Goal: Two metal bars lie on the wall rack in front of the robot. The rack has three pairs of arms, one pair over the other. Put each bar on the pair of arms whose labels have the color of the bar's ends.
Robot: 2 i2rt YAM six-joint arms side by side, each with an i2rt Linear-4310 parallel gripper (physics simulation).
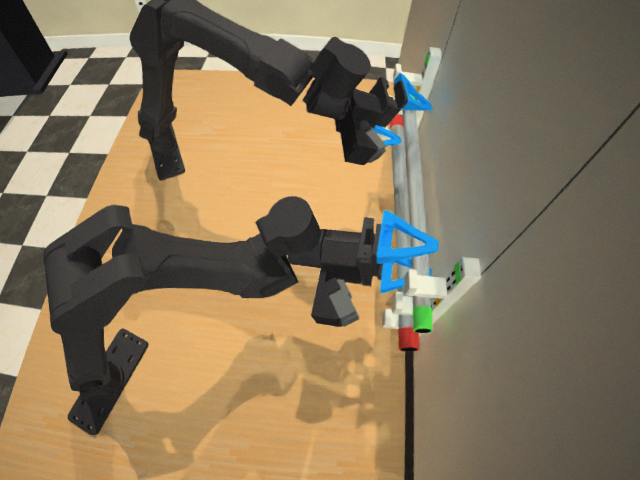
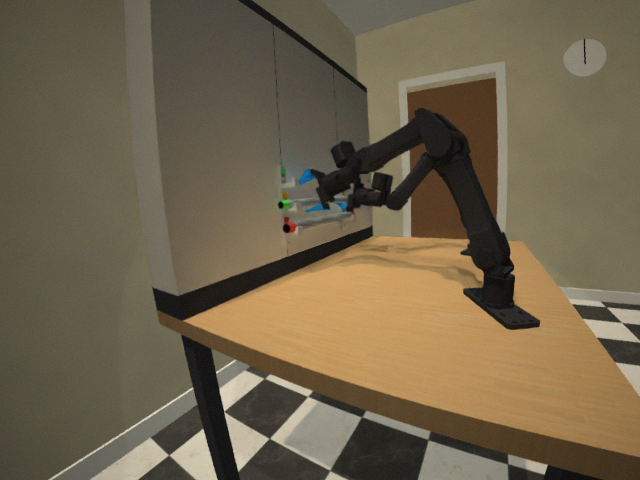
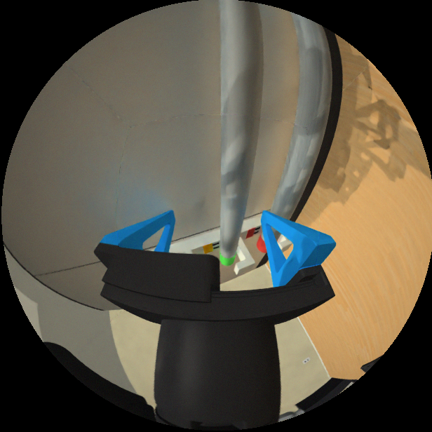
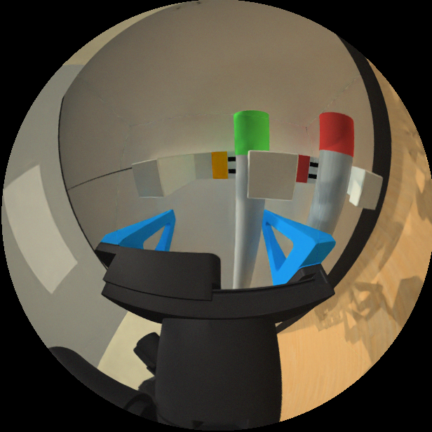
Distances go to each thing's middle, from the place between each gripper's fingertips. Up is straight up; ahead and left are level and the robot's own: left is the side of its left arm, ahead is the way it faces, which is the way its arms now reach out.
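Taking the white rack upright (image 1: 444, 292), I find my right hand 3 cm above it, 2 cm past it and 5 cm to the left of it. Going by their middles, the upright is the nearest to my right hand of the things named here. The green-ended bar (image 1: 413, 163) is 3 cm below my right hand and 15 cm to the left of it, while the red-ended bar (image 1: 401, 202) is 10 cm below that right hand and 15 cm to the left of it.
As for the green-ended bar, my left hand is 1 cm above it, 2 cm past it and 13 cm to the left of it. Counting from my left hand, the red-ended bar is 9 cm below, 2 cm behind and 14 cm to the right, and the white rack upright is 2 cm below, 3 cm behind and 33 cm to the right. By its middle, the white rack upright is nearer to my right hand than to my left hand.
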